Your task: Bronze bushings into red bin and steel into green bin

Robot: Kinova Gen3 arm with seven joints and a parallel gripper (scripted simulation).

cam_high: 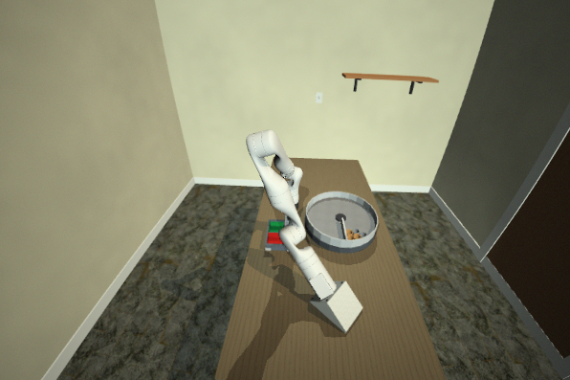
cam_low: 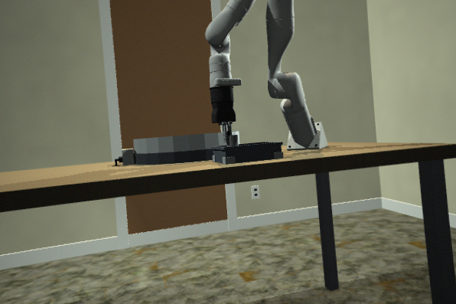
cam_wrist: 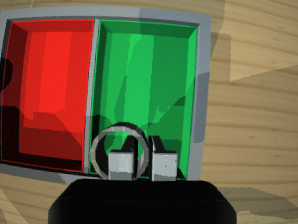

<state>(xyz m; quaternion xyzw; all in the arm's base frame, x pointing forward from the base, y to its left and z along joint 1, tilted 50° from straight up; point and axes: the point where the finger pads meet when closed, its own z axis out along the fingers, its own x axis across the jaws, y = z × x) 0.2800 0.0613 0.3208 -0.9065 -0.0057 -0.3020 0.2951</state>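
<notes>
The bin tray lies 5 cm below my hand, 5 cm behind it and 3 cm to the left of it. From my hand the other things lie so: grey turntable: 30 cm to the right, 13 cm ahead, 3 cm below.
</notes>
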